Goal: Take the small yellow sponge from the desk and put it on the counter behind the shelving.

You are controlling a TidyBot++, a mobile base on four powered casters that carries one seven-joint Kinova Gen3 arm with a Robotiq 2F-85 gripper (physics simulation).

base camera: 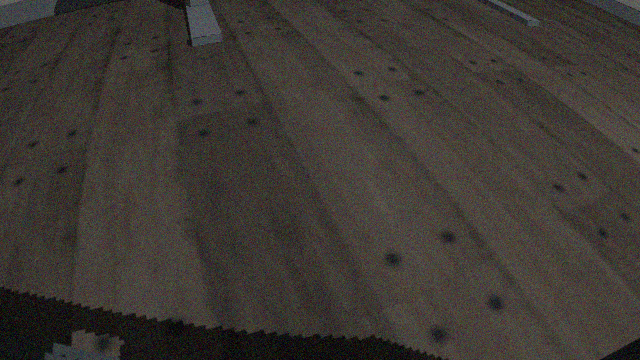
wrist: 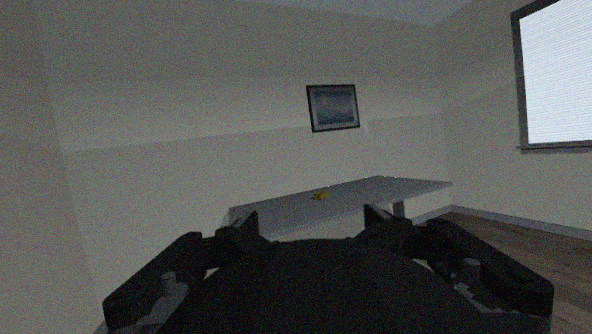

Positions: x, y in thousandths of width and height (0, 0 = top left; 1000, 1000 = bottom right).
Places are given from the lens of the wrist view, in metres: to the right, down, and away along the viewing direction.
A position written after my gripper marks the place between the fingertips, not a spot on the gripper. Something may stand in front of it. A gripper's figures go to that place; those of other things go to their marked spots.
my gripper (wrist: 524, 657): 0.01, 0.04, 0.16
framed picture (wrist: 562, 322): 0.36, -0.59, 1.93
window (wrist: 921, 139): 2.18, -1.05, 1.61
The marked spots on the framed picture and the window are 1.91 m apart.
